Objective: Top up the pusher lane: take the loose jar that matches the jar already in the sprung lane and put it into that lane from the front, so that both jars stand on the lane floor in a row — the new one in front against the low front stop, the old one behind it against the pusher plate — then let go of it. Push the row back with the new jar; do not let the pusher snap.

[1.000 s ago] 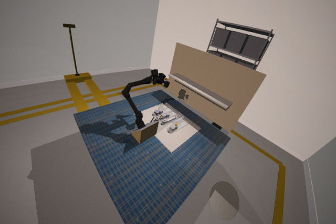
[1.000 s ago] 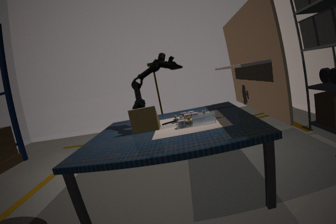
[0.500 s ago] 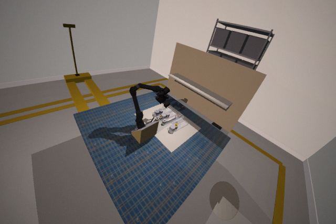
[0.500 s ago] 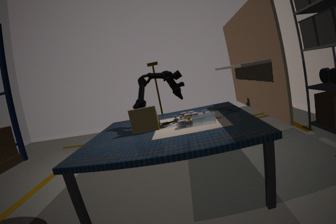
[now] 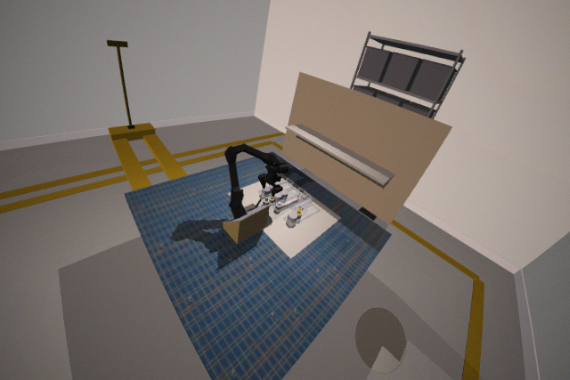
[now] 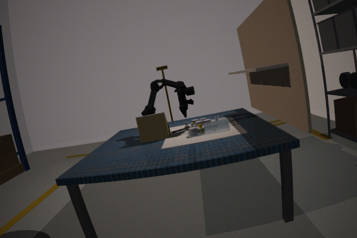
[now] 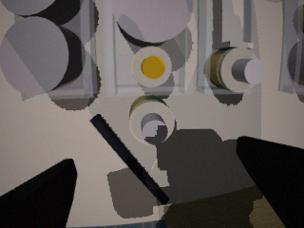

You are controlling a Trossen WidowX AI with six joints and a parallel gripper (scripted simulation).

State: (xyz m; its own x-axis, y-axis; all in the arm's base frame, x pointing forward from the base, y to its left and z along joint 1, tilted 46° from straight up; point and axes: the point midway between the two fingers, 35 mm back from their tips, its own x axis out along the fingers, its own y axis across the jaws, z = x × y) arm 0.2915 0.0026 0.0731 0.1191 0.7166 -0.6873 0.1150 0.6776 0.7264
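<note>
The white mat lies 90 mm ahead of my gripper tip, 100 mm to the right of it and 110 mm below it. Round my gripper tip: shelf 530 mm ahead, 150 mm to the right, 260 mm above; then clear lane unit 170 mm ahead, 140 mm to the right, 90 mm below; then brown wall board 640 mm ahead, 170 mm to the right, 290 mm above.
</note>
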